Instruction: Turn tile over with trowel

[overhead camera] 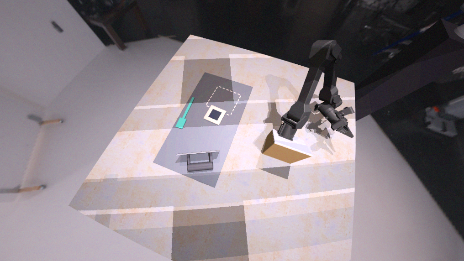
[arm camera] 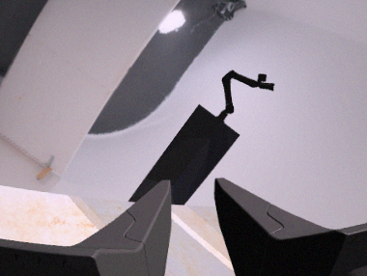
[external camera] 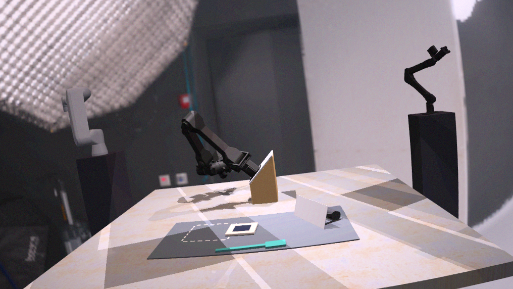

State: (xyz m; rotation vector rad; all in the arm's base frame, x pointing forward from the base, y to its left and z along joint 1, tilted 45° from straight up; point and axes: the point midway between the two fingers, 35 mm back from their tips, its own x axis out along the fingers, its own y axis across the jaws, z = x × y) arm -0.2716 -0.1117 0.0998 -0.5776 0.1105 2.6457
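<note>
The tan square tile is 680 mm ahead of my gripper tip, 130 mm below it and 120 mm to the left of it. Round my gripper tip: dark mat (700 mm ahead, 160 mm to the left, 160 mm below); then teal trowel (830 mm ahead, 200 mm to the left, 130 mm below).
</note>
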